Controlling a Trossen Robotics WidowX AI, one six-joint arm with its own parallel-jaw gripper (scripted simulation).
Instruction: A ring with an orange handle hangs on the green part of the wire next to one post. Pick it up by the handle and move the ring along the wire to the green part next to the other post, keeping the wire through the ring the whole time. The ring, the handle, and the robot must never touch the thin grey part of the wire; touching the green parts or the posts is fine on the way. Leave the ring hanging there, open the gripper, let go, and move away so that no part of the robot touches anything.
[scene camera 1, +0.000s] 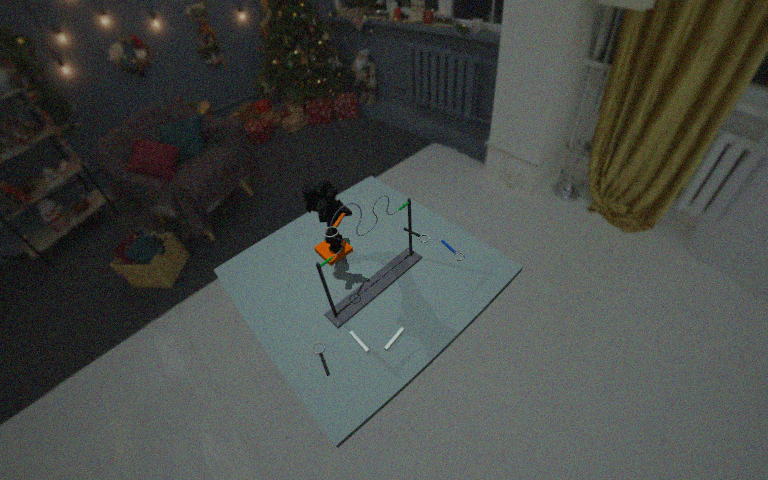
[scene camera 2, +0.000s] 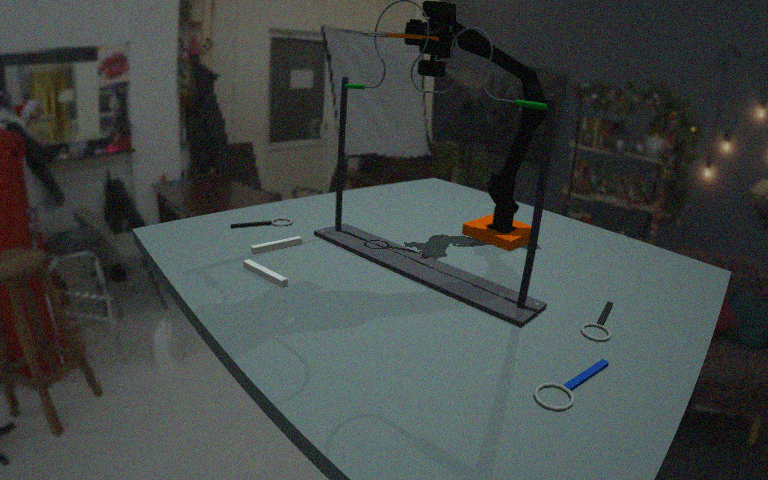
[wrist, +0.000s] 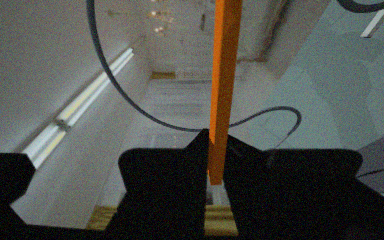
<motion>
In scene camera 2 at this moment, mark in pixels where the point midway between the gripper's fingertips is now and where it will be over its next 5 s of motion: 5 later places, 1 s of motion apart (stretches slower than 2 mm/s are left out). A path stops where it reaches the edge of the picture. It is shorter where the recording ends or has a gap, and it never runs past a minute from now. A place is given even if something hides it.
The gripper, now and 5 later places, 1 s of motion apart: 425, 37; 422, 44; 418, 51; 411, 56; 405, 56; 399, 55
</motion>
